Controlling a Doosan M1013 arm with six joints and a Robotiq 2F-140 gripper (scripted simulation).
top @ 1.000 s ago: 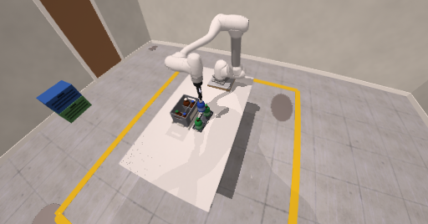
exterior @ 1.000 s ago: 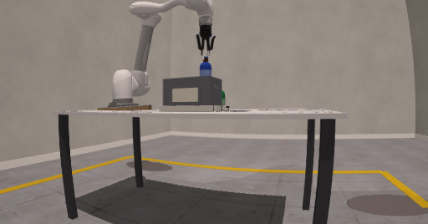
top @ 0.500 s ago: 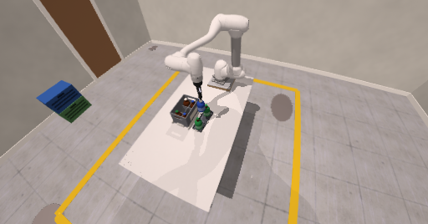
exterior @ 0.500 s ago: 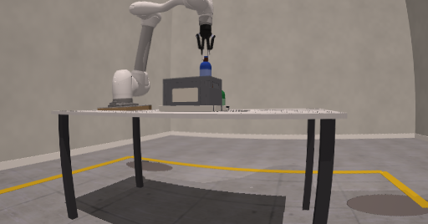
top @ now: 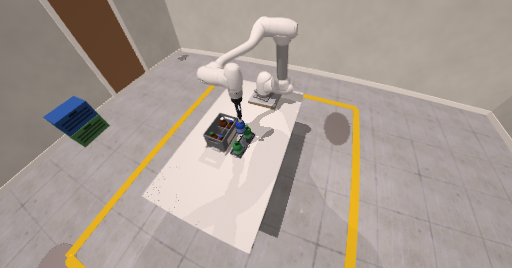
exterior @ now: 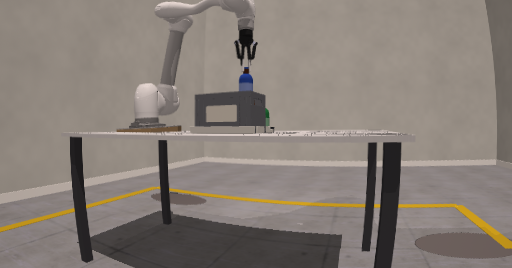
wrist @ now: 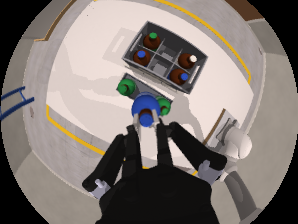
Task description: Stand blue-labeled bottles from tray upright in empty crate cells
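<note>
The blue-labeled bottle is 90 mm below my hand. From my hand the other things lie so: grey crate: 40 mm ahead, 190 mm to the right, 270 mm below; then tray: 340 mm below; then green bottle: 90 mm ahead, 10 mm to the left, 270 mm below.
</note>
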